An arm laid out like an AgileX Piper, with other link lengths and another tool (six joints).
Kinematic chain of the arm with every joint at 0, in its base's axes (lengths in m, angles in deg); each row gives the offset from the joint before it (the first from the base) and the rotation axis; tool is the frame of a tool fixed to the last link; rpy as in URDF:
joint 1: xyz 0 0 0.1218 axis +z
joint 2: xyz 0 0 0 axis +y
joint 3: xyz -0.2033 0 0.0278 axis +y
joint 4: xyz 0.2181 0 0.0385 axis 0.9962 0 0.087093
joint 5: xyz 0 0 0 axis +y
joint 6: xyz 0.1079 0 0.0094 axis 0.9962 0 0.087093
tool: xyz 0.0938 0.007 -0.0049 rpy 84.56 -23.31 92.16
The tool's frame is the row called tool.
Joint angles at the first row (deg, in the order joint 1, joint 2, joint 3, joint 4, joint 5, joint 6):
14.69, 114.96, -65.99, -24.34, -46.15, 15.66
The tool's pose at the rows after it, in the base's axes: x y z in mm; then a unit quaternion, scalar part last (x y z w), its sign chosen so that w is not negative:
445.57 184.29 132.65 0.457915 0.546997 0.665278 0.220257
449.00 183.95 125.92 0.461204 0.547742 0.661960 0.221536
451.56 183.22 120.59 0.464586 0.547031 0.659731 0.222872
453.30 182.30 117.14 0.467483 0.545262 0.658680 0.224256
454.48 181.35 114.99 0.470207 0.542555 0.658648 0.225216
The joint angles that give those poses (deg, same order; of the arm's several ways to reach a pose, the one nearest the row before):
14.69, 116.88, -67.31, -24.01, -46.10, 15.06
14.69, 118.45, -68.23, -23.47, -46.18, 14.49
14.69, 119.66, -68.83, -22.80, -46.37, 13.94
14.69, 120.46, -69.15, -22.13, -46.62, 13.49
14.69, 120.99, -69.29, -21.47, -46.93, 13.17

